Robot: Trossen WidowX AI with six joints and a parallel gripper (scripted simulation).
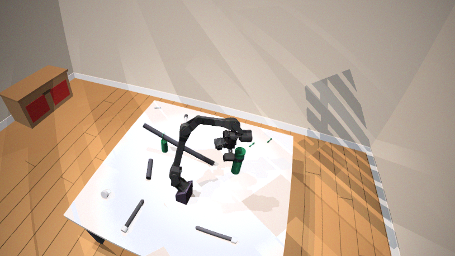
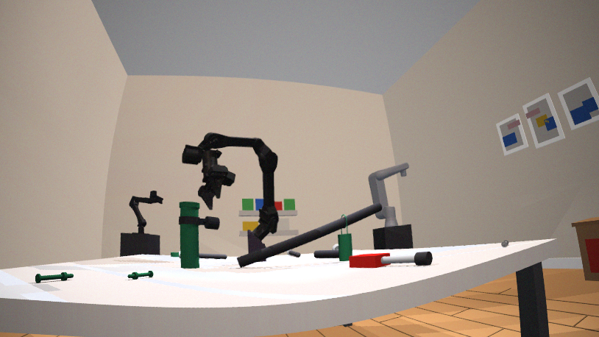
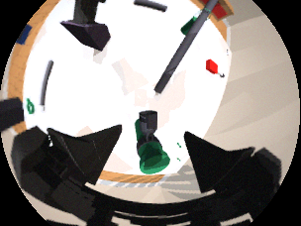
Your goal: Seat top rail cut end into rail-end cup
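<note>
Now: gripper tip 2 cm short of the rail-end cup, 2 cm to the left of it and 6 cm above it. The rest, counted from my gripper tip: white fitting: 54 cm behind, 56 cm to the left, 20 cm below; then loop cap: 2 cm behind, 44 cm to the left, 11 cm below.
</note>
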